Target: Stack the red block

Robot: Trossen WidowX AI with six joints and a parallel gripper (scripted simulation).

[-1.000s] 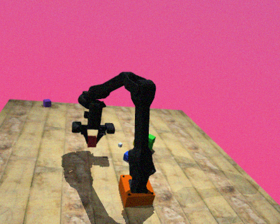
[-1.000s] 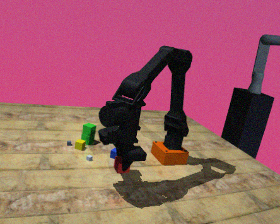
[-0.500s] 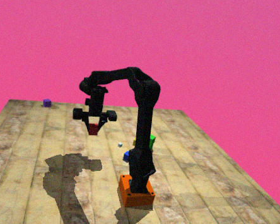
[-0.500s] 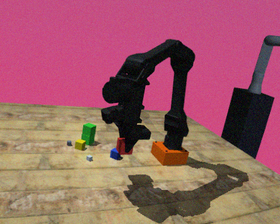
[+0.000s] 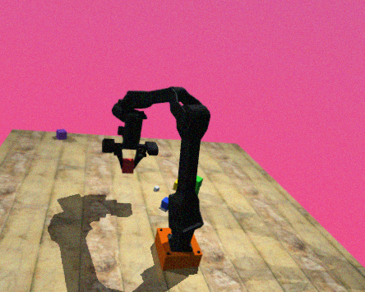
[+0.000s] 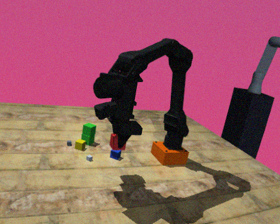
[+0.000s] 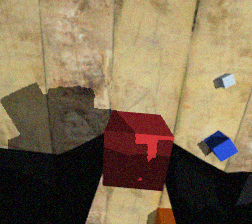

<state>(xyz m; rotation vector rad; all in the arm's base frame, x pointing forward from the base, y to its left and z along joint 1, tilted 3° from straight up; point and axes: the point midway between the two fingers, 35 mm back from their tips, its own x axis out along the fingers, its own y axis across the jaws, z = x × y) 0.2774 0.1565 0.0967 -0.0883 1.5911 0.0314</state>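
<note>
Right now the yellow block is 90 mm ahead of my gripper tip, 220 mm to the right of it and 110 mm below it. Also, from my gripper tip: small white cube: 60 mm ahead, 130 mm to the right, 120 mm below; then red block: 10 mm above; then blue block: 40 mm behind, 150 mm to the right, 110 mm below.
</note>
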